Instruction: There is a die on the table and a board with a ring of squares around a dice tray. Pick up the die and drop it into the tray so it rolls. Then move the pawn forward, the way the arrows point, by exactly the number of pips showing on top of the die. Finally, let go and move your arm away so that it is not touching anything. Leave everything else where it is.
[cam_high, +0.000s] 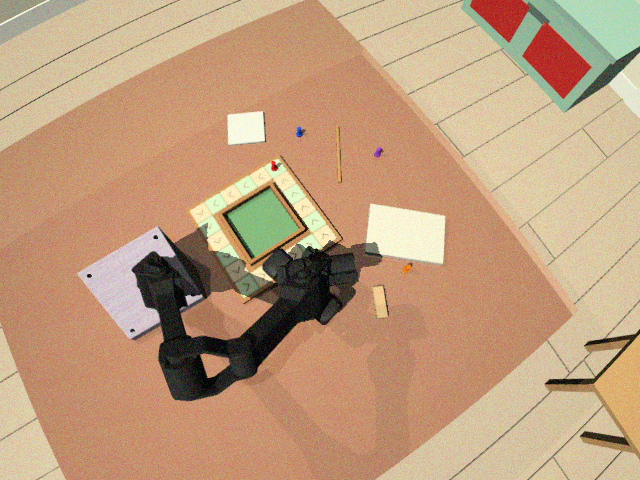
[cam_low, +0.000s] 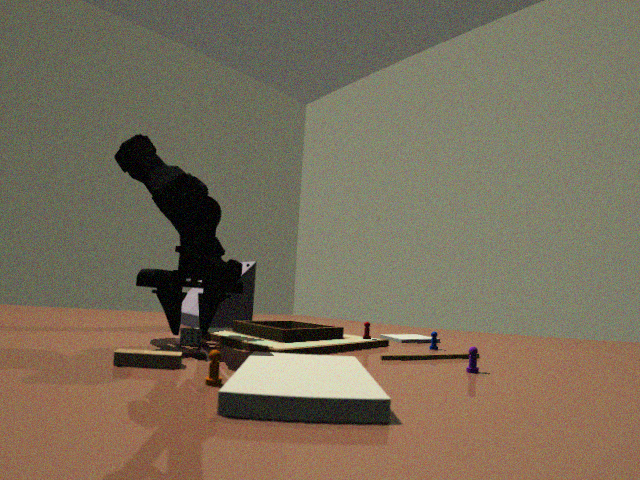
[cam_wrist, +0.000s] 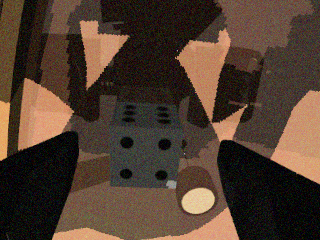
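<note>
Now: the red pawn 150 mm ahead of my gripper tip, 300 mm to the left of it and 10 mm above it. The rest, counted from my gripper tip: orange pawn 240 mm ahead, 120 mm to the right; then white die right at my gripper tip; then wooden block 130 mm ahead, 130 mm to the right, 10 mm below.
</note>
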